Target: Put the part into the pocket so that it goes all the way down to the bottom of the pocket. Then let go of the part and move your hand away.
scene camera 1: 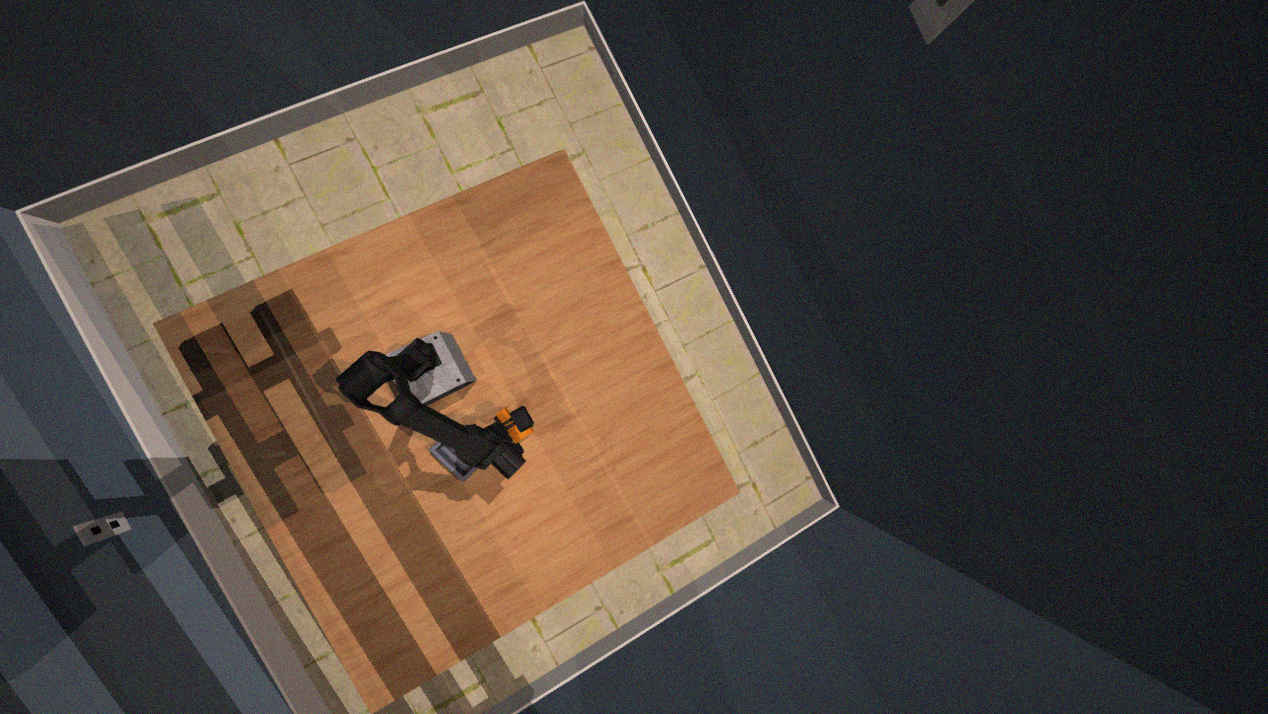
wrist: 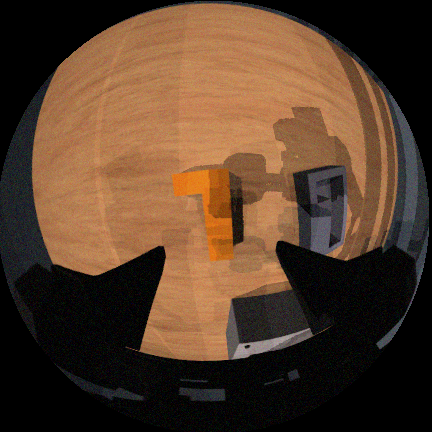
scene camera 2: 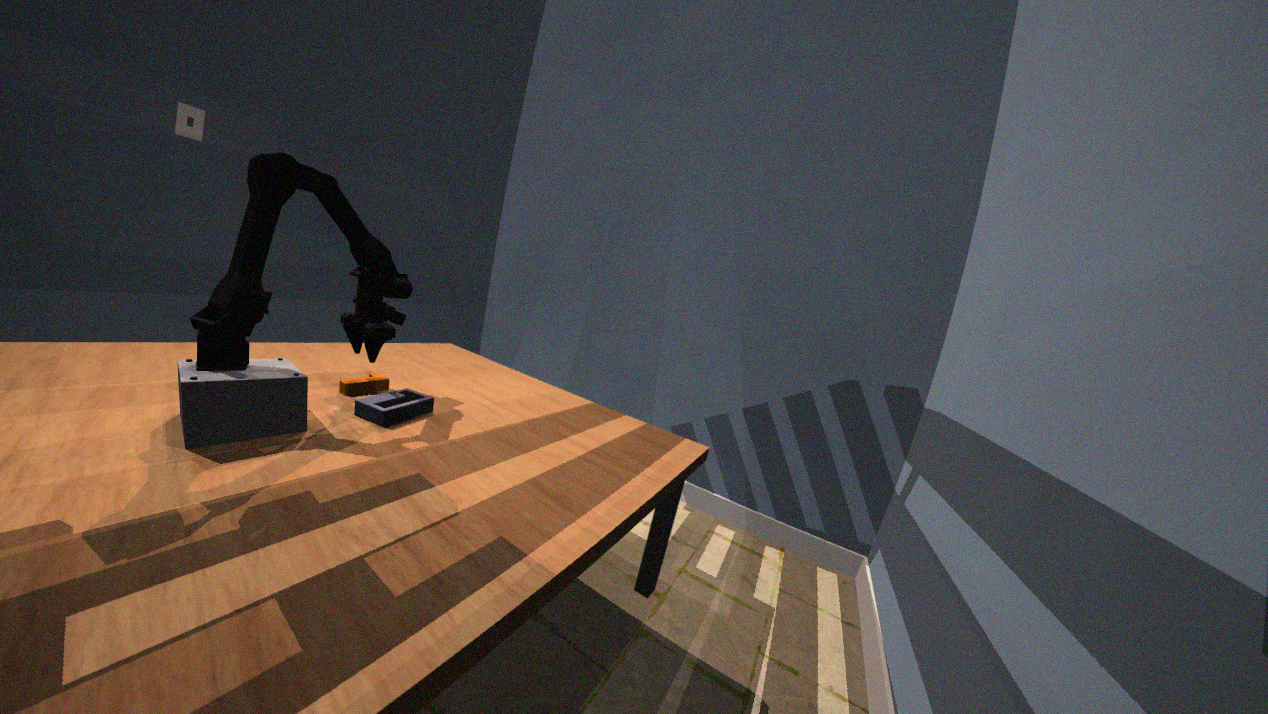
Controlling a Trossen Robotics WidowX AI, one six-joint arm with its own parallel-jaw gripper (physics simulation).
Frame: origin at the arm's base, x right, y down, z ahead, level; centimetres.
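Seen in the pictures: gripper, fingertip midpoint: (scene camera 1: 504, 427) (wrist: 221, 249) (scene camera 2: 364, 358); arm's base, link origin: (scene camera 1: 425, 358) (scene camera 2: 221, 366).
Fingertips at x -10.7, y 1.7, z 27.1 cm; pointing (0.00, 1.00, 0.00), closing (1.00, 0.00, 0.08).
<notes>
Offsets run from my fingertips to a thing's middle. Level surfaces: height alone.
The orange L-shaped part {dx -1.4, dy +7.2, dz +0.3 cm} (scene camera 1: 519, 431) (scene camera 2: 363, 385) (wrist: 218, 220) lies on the table, apart from the pocket block. In the wrist view its long bar runs up and down and its short arm points left at the top. The grey-blue block with the pocket {dx +17.1, dy +6.9, dz +1.8 cm} (scene camera 1: 441, 455) (scene camera 2: 377, 416) (wrist: 304, 230) stands to the right of the part in the wrist view; some of its pocket is in shadow. My gripper (scene camera 2: 364, 355) (wrist: 221, 249) is open and empty, above the part. In scene camera 1 the arm hides the fingers and some of the part and block.
The arm's grey base box (scene camera 1: 452, 365) (scene camera 2: 244, 412) (wrist: 270, 317) stands near the part and the block. The wooden table {dy +8.7 cm} (scene camera 1: 567, 292) (scene camera 2: 532, 443) (wrist: 135, 125) carries dark shadow bands. Its near edge and a leg (scene camera 2: 658, 541) show in scene camera 2.
</notes>
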